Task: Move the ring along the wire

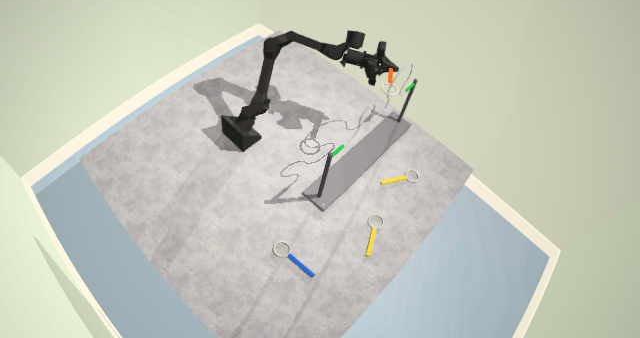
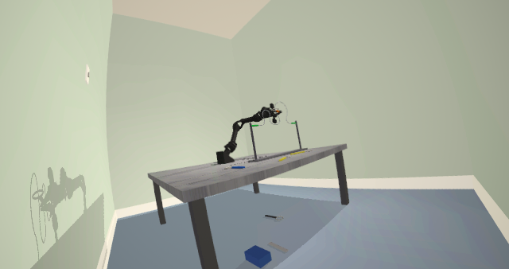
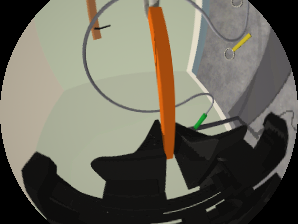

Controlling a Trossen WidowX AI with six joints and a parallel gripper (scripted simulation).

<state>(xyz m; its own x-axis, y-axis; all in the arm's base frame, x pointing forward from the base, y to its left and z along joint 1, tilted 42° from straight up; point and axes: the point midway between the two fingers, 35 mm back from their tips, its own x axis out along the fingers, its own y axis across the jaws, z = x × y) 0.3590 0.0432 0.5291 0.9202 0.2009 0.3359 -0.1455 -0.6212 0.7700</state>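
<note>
Right now my gripper tip is 90 mm to the left of the orange-handled ring. From my gripper tip the other things lie so: blue-handled ring (50 mm ahead, 700 mm to the right, 390 mm below); blue box (220 mm ahead, 780 mm to the right, 860 mm below).
</note>
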